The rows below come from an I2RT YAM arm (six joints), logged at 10 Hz.
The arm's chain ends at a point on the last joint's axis. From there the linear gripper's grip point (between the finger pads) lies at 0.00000 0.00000 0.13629 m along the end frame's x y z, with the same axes.
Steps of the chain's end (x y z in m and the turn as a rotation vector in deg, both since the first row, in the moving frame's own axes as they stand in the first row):
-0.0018, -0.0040, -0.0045, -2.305, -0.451, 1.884
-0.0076, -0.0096, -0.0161, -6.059, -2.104, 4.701
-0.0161, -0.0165, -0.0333, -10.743, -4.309, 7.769
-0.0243, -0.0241, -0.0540, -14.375, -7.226, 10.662
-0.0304, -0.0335, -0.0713, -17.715, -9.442, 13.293
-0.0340, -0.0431, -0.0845, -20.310, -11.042, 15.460
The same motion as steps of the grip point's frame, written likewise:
-0.0030, 0.0015, -0.0046, -2.305, -0.451, 1.884
-0.0132, 0.0046, -0.0170, -6.059, -2.104, 4.701
-0.0280, 0.0081, -0.0361, -10.743, -4.309, 7.769
-0.0443, 0.0079, -0.0593, -14.375, -7.226, 10.662
-0.0570, 0.0048, -0.0795, -17.715, -9.442, 13.293
-0.0656, -0.0001, -0.0954, -20.310, -11.042, 15.460

